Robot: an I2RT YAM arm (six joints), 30 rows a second.
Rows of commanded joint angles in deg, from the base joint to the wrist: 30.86, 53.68, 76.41, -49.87, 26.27, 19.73; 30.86, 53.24, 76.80, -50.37, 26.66, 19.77; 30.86, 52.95, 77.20, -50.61, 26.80, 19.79; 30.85, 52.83, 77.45, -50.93, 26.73, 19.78; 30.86, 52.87, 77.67, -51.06, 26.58, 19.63; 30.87, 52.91, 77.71, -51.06, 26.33, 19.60; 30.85, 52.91, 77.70, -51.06, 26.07, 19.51; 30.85, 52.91, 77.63, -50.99, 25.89, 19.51; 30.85, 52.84, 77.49, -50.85, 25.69, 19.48; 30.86, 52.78, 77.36, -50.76, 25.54, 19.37; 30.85, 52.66, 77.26, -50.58, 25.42, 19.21; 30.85, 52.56, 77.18, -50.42, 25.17, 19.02; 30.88, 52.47, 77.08, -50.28, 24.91, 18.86; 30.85, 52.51, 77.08, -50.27, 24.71, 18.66; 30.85, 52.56, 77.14, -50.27, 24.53, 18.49; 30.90, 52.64, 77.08, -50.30, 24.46, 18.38; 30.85, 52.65, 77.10, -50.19, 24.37, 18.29; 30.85, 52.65, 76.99, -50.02, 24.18, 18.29; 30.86, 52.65, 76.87, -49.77, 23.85, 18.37; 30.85, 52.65, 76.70, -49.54, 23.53, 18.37; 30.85, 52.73, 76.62, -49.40, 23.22, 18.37
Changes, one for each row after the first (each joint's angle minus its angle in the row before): 0.00, -0.44, 0.39, -0.50, 0.39, 0.04; 0.00, -0.29, 0.40, -0.24, 0.14, 0.02; -0.01, -0.12, 0.25, -0.32, -0.07, -0.01; 0.01, 0.04, 0.22, -0.13, -0.15, -0.15; 0.01, 0.04, 0.04, 0.00, -0.25, -0.03; -0.02, 0.00, -0.01, 0.00, -0.26, -0.09; 0.00, 0.00, -0.07, 0.07, -0.18, 0.00; 0.00, -0.07, -0.14, 0.14, -0.20, -0.03; 0.01, -0.06, -0.13, 0.09, -0.15, -0.11; -0.01, -0.12, -0.10, 0.18, -0.12, -0.16; 0.00, -0.10, -0.08, 0.16, -0.25, -0.19; 0.03, -0.09, -0.10, 0.14, -0.26, -0.16; -0.03, 0.04, 0.00, 0.01, -0.20, -0.20; 0.00, 0.05, 0.06, 0.00, -0.18, -0.17; 0.05, 0.08, -0.06, -0.03, -0.07, -0.11; -0.05, 0.01, 0.02, 0.11, -0.09, -0.09; 0.00, 0.00, -0.11, 0.17, -0.19, 0.00; 0.01, 0.00, -0.12, 0.25, -0.33, 0.08; -0.01, 0.00, -0.17, 0.23, -0.32, 0.00; 0.00, 0.08, -0.08, 0.14, -0.31, 0.00
